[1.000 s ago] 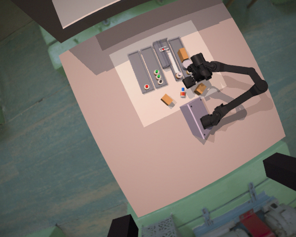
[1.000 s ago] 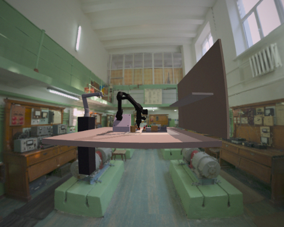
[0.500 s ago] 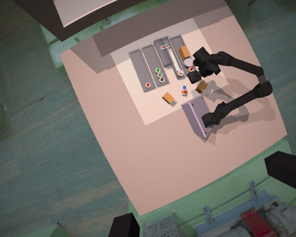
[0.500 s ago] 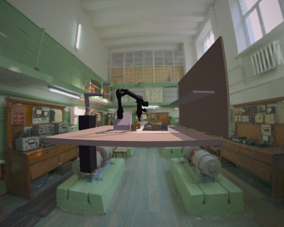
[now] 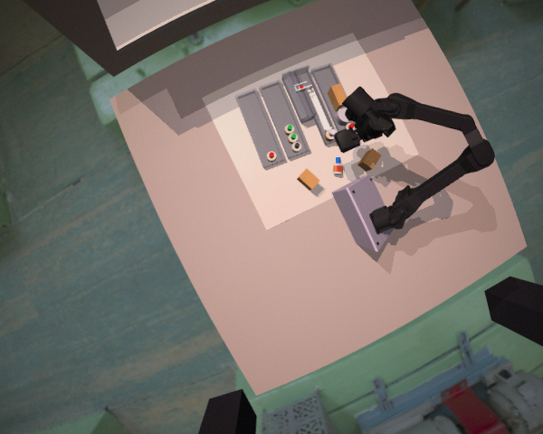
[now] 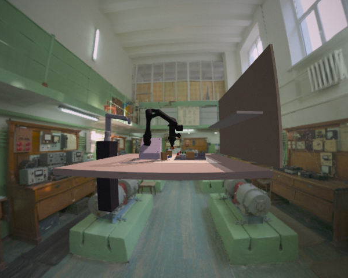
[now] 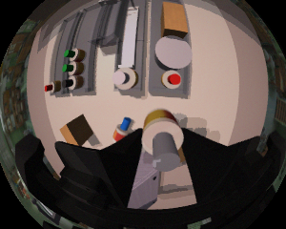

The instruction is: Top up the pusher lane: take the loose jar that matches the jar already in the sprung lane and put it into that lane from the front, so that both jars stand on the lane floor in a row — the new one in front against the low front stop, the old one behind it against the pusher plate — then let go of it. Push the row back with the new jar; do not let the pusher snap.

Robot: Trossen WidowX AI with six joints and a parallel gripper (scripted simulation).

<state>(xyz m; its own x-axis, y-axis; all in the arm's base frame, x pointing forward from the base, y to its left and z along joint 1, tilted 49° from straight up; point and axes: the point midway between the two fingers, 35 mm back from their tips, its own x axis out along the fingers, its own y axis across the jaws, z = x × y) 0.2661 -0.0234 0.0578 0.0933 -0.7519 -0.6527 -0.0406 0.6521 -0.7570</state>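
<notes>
Right now my gripper tip is 10 cm short of the grey disc, 9 cm above it and 2 cm to the left of it. From my gripper tip the other things lie so: orange box: 17 cm ahead, 8 cm below, 2 cm to the right.
</notes>
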